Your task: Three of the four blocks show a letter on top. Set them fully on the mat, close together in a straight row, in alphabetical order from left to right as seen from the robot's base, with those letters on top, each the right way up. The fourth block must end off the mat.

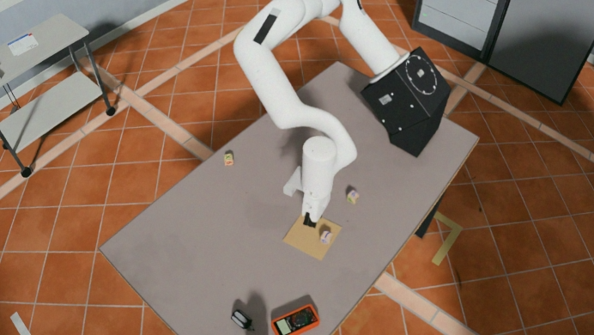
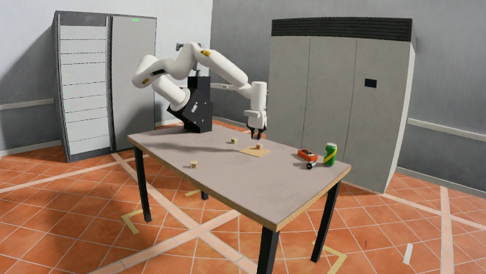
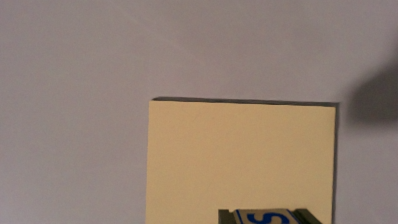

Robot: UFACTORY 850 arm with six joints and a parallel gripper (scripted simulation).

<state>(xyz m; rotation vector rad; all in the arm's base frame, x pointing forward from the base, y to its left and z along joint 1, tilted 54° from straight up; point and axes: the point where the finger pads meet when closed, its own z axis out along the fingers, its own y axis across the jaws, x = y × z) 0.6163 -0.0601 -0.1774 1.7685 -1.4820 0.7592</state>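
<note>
Right now my hand is 90 mm above the tan mat. From my hand the other things lie so: green can: 430 mm ahead, 130 mm to the left, 30 mm below; orange multimeter: 280 mm ahead, 150 mm to the left, 80 mm below; small black device: 370 mm ahead, 30 mm to the left, 80 mm below.
</note>
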